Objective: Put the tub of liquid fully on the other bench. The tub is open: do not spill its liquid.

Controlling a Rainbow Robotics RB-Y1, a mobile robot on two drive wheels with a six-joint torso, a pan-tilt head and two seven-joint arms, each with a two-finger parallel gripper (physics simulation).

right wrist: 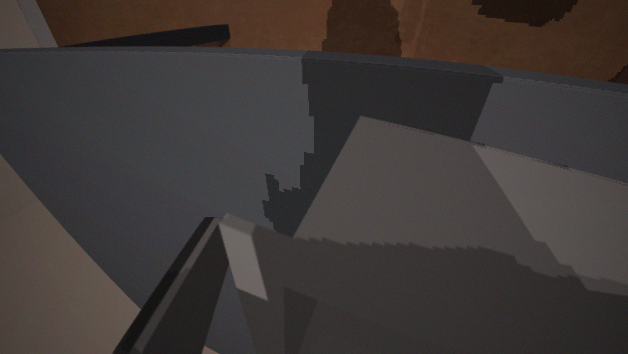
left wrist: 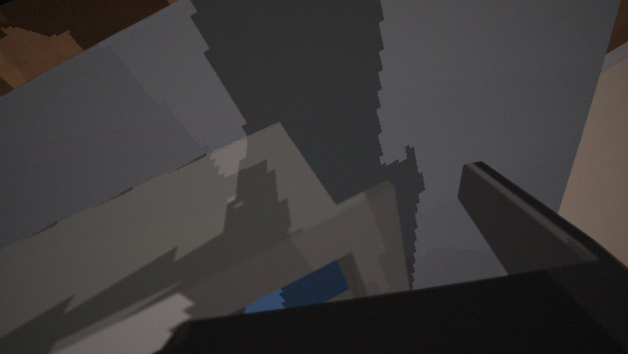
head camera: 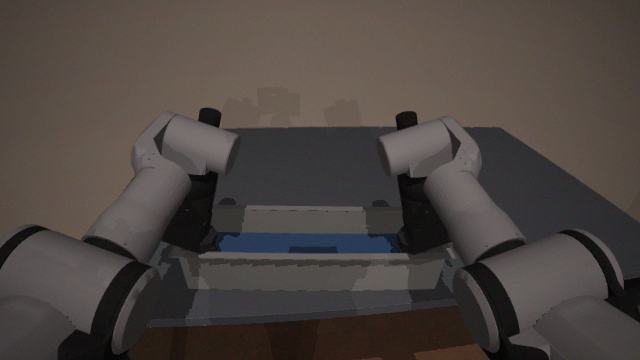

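The pale grey open tub (head camera: pixel 315 276) (left wrist: pixel 125 215) (right wrist: pixel 425 200) stands upright near the front edge of a dark grey bench (head camera: pixel 310 165) (left wrist: pixel 475 100) (right wrist: pixel 175 125). Blue liquid (head camera: pixel 260 243) (left wrist: pixel 320 282) shows inside it. My left gripper (head camera: pixel 209 245) (left wrist: pixel 351 199) is open at the tub's left end, with one finger visible outside the end wall. My right gripper (head camera: pixel 406 243) (right wrist: pixel 348 221) is open at the right end, also with one finger outside. The other finger of each is hidden behind the tub's walls. A second bench does not show.
Brown floor (head camera: pixel 300 337) (left wrist: pixel 40 55) (right wrist: pixel 280 25) lies in front of the bench. A beige wall (head camera: pixel 320 45) stands behind it. A dark bar (right wrist: pixel 175 36) shows just beyond the bench edge in the right wrist view.
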